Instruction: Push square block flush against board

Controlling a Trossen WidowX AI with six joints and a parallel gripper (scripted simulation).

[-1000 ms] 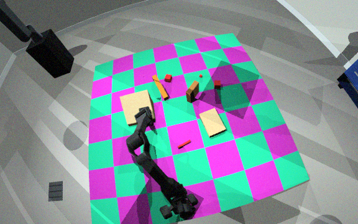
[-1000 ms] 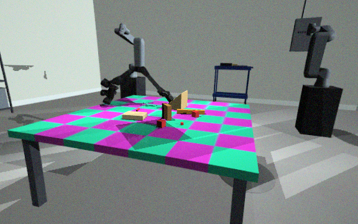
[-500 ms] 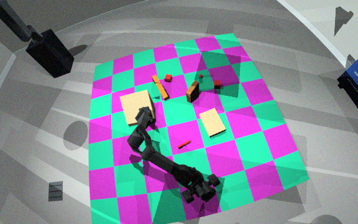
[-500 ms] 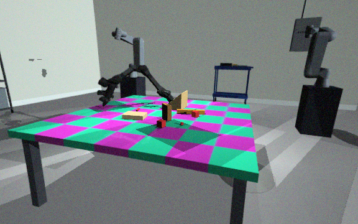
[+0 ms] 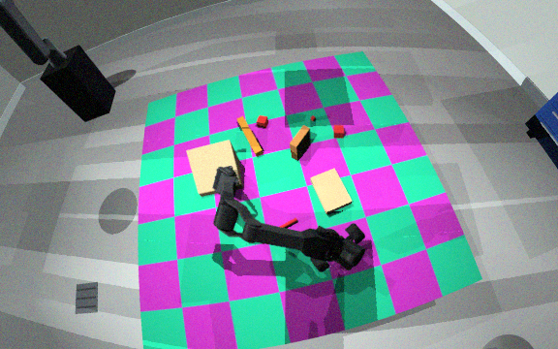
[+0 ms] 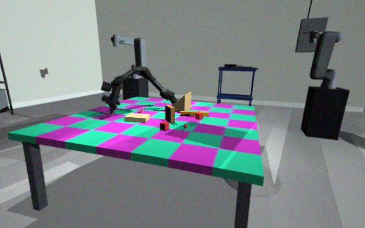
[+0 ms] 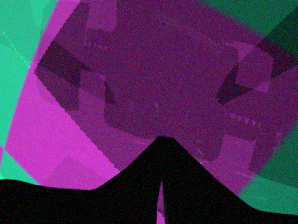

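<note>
Now: gripper tip 50 mm past the orange-brown square block, 460 mm to the right of it and 40 mm below it. From my gripper tip the other things lie so: tan board (20 mm ahead, 240 mm to the left); red stick (170 mm behind, 150 mm to the left); small red ball (40 mm ahead, 600 mm to the left).
</note>
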